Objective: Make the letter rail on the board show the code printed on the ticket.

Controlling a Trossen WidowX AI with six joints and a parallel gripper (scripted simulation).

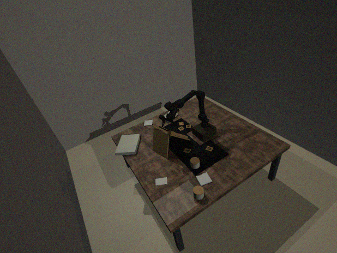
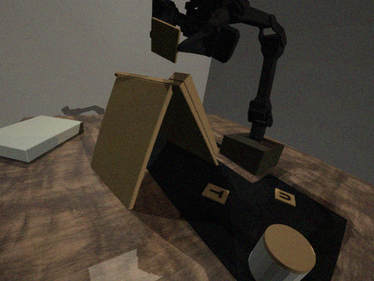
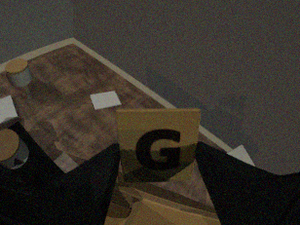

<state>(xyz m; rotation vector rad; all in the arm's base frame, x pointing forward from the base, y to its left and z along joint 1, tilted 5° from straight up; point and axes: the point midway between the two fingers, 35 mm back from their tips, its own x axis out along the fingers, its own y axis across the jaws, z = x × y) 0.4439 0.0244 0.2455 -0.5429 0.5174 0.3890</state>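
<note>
My gripper tip is now 22 cm above the white ticket, 17 cm to the left of it and 16 cm past it. The rest, counted from my gripper tip: tan tile marked g: right at my gripper tip; then tile marked t: 31 cm below, 15 cm behind, 8 cm to the left; then black mat: 31 cm below, 27 cm behind, 2 cm to the right.
</note>
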